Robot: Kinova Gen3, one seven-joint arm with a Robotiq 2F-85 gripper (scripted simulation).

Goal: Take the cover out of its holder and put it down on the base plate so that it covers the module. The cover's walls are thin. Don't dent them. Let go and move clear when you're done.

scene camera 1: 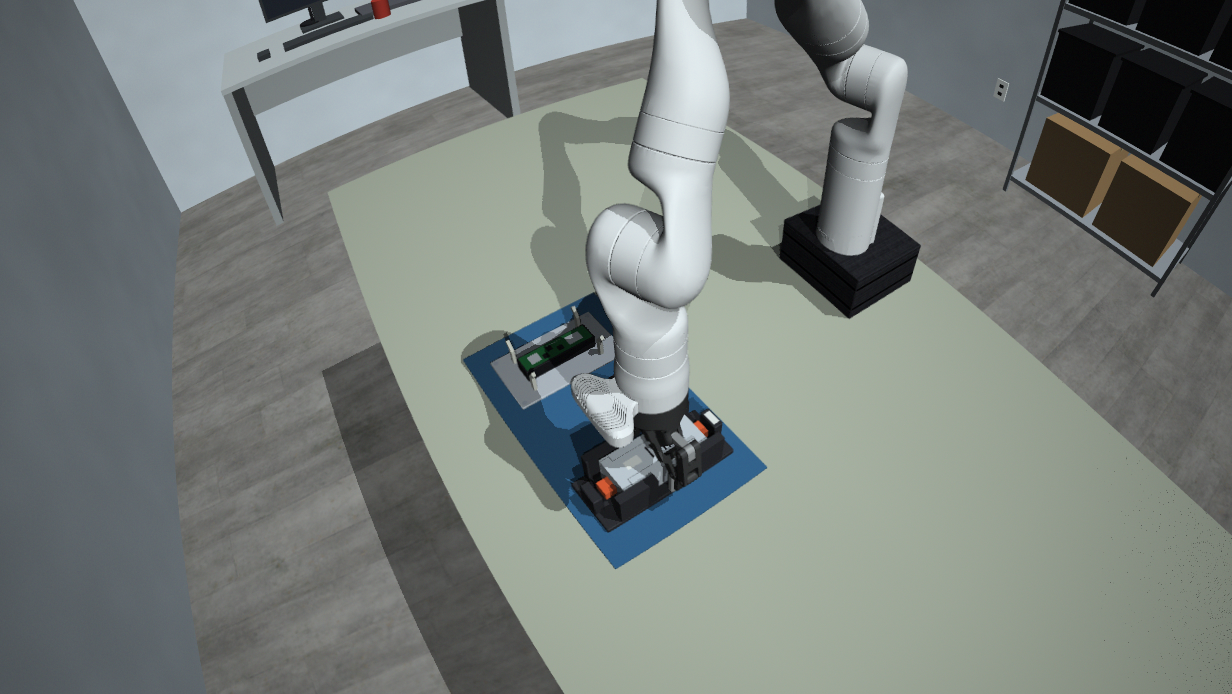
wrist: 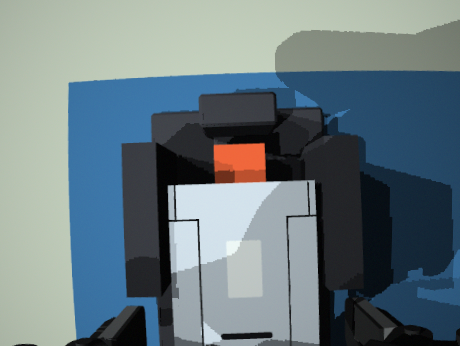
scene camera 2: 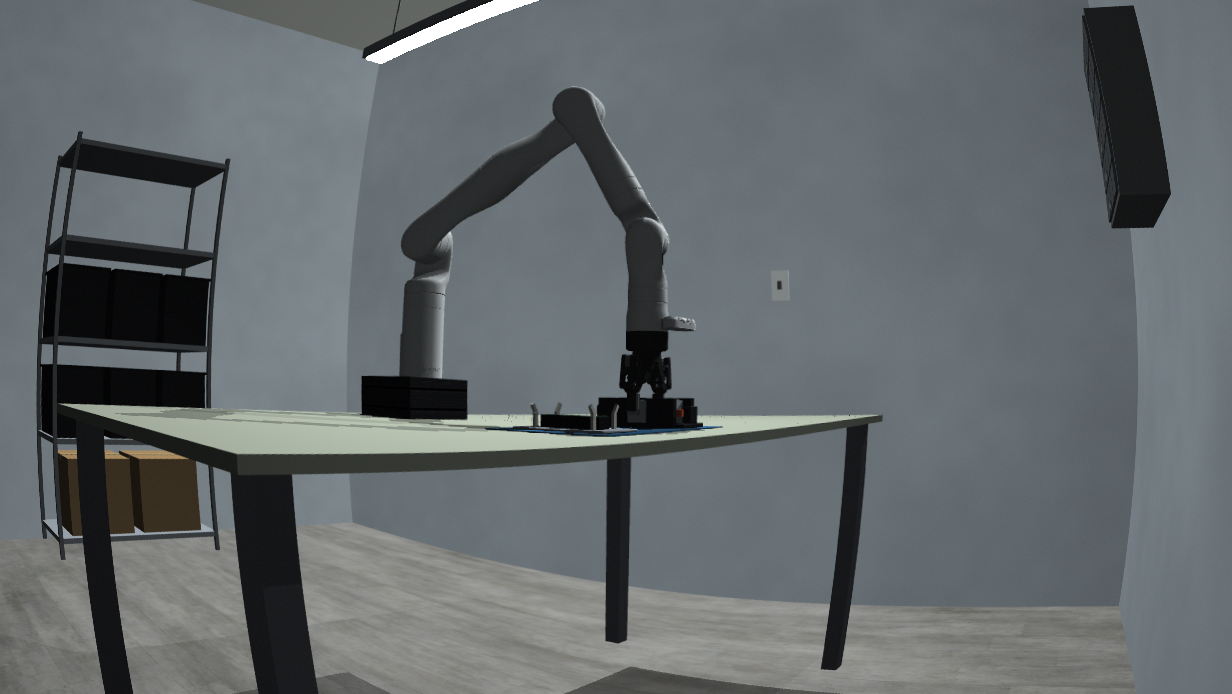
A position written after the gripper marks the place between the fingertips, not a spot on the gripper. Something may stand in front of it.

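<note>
Light grey cover (scene camera 1: 625, 467) visible. Wrist view: light grey cover (wrist: 243, 240) too. The gripper (scene camera 1: 654, 460) visible. Wrist view: the gripper (wrist: 245, 325). Scene camera 2: the gripper (scene camera 2: 645, 414).
</note>
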